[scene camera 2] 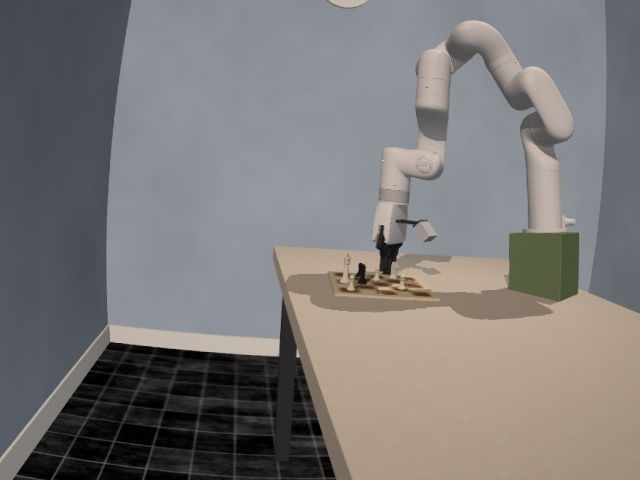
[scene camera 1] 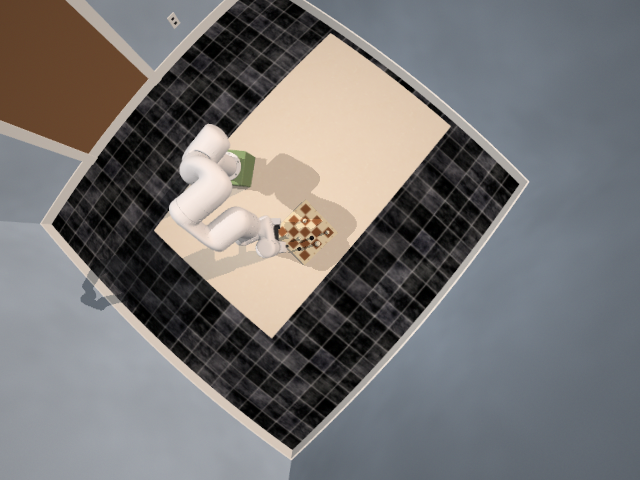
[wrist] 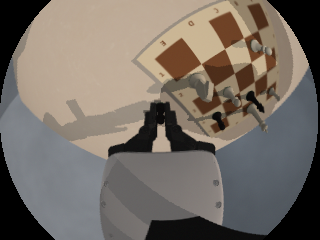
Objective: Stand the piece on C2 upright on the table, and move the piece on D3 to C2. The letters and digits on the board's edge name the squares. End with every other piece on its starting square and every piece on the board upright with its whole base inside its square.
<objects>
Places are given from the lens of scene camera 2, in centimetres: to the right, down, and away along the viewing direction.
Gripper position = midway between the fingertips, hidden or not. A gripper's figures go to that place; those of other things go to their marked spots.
my gripper [scene camera 2: 387, 271]: 17, 8, 125
chessboard [scene camera 2: 415, 289]: 21, 11, 108
</objects>
